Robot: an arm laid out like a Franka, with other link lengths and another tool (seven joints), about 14 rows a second.
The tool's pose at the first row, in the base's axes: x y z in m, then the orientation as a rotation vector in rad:
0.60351 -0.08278 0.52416 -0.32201 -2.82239 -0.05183
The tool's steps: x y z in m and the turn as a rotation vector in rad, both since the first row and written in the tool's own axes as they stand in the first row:
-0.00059 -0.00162 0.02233 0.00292 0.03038 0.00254
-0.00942 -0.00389 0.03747 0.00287 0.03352 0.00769
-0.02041 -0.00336 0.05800 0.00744 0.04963 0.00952
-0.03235 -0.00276 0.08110 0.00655 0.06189 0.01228
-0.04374 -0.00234 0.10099 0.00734 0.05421 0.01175
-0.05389 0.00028 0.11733 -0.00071 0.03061 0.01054
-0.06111 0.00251 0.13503 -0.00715 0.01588 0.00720
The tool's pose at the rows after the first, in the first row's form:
0.59722 -0.08294 0.50267 -0.32144 -2.79170 -0.05161
0.60053 -0.08601 0.48558 -0.32828 -2.78768 -0.05104
0.60492 -0.08644 0.46271 -0.32792 -2.77113 -0.04661
0.60946 -0.08682 0.43710 -0.33050 -2.75857 -0.04904
0.61439 -0.08749 0.41472 -0.33050 -2.76621 -0.04695
0.61968 -0.08599 0.39610 -0.33340 -2.79027 -0.05502
0.62177 -0.08414 0.37706 -0.33190 -2.80582 -0.06267

